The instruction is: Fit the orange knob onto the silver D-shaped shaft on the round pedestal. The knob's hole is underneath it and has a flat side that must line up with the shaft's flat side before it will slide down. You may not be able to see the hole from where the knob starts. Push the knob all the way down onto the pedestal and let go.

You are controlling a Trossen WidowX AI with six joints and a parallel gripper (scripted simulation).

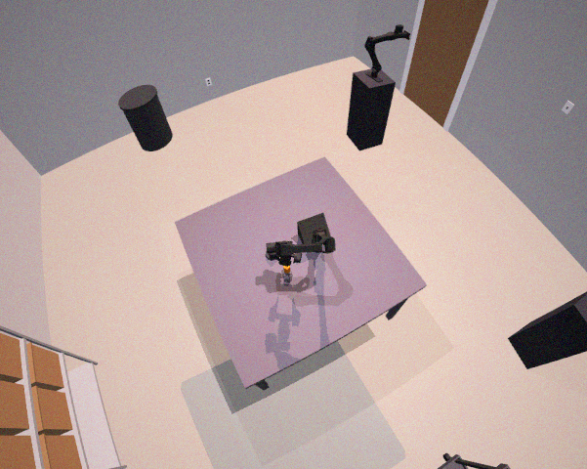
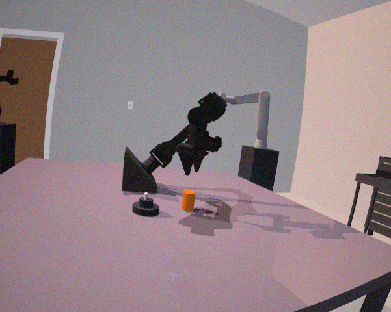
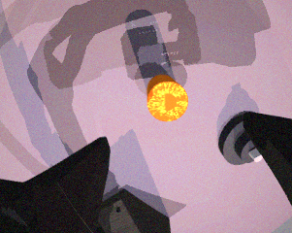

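Right now my gripper tip is 80 mm above the orange knob. The rest, counted from my gripper tip: round black pedestal 50 mm ahead, 150 mm to the right, 90 mm below.
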